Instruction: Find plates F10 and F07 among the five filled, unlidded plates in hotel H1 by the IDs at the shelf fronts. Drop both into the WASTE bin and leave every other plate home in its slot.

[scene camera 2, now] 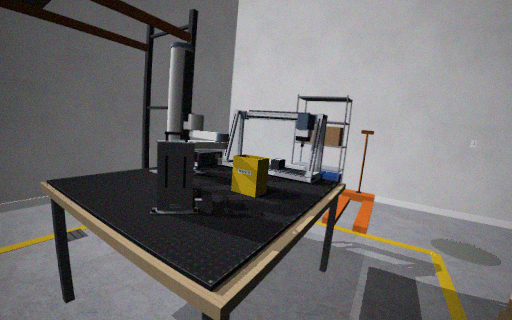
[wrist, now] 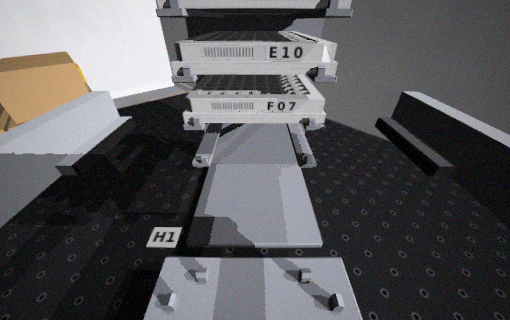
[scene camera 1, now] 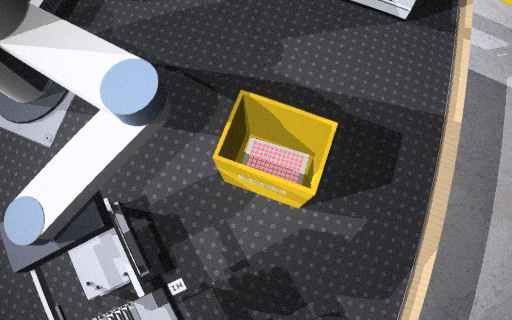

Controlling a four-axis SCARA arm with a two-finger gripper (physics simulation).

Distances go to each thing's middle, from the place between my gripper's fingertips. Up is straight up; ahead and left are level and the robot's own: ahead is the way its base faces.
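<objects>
Plate F10 [scene camera 1: 282, 162]: 180 mm ahead of my hand, 360 mm left of it, 140 mm below it. Hotel base [wrist: 241, 205]: from my hand 60 mm ahead, 60 mm to the right, 150 mm below. Plate F07 [wrist: 238, 98]: 50 mm ahead of my hand, 50 mm right of it.
</objects>
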